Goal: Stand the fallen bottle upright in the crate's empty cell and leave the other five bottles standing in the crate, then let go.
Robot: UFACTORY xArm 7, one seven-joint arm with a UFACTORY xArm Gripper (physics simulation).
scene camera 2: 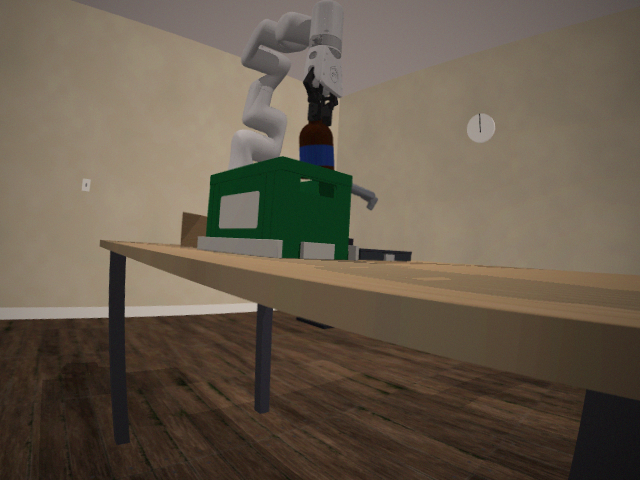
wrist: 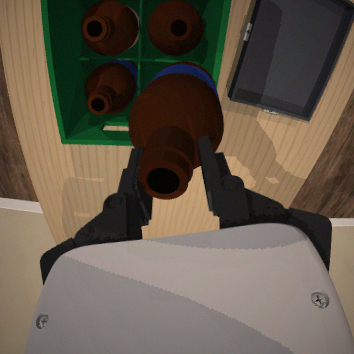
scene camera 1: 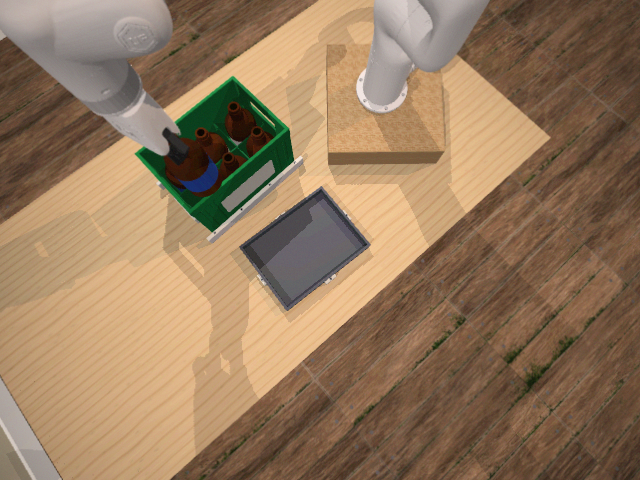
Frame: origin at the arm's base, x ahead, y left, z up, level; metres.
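Seen in the pictures: gripper, between the fingertips: [scene camera 2: 319, 123] [wrist: 173, 158] [scene camera 1: 173, 152]; arm's base, origin of its link: [scene camera 1: 381, 89].
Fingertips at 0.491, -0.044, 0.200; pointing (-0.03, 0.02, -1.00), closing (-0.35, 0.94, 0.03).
Pixels of each thing's top centre, then the offset from my fingertips to it, as dx, dy, dz. "pt": a spot on its surface instead. Level surfaces: height alone.
- brown bottle with a blue label, centre of its top: [wrist: 185, 182] [scene camera 1: 170, 139] [scene camera 2: 318, 109] -0.011, +0.003, +0.038
- green crate, centre of its top: [wrist: 131, 25] [scene camera 2: 276, 174] [scene camera 1: 212, 141] -0.076, -0.049, -0.113
- grey open tray, a spot on its surface: [wrist: 280, 55] pt -0.082, +0.204, -0.283
- wooden table, height of its surface: dz -0.288
The brown bottle with a blue label [scene camera 1: 200, 178] [scene camera 2: 316, 149] [wrist: 172, 112] is close to upright, its lower part down inside the green crate [scene camera 1: 281, 152] [scene camera 2: 310, 222] [wrist: 54, 85] at an end corner. My gripper [scene camera 1: 177, 151] [scene camera 2: 320, 116] [wrist: 173, 158] is shut on it near the neck; in the wrist view the mouth sits nearer the left finger. Other brown bottles stand in the crate, among them one [scene camera 1: 240, 124], a second [scene camera 1: 258, 140] and a third [wrist: 111, 87]. The held bottle hides the cell floor beneath it.
A grey open tray [scene camera 1: 310, 258] [wrist: 280, 55] lies beside the crate on the wooden table [scene camera 1: 129, 310] [scene camera 2: 465, 304]. The arm's base stands on a wooden block [scene camera 1: 385, 134]. The crate's walls rise around the bottles.
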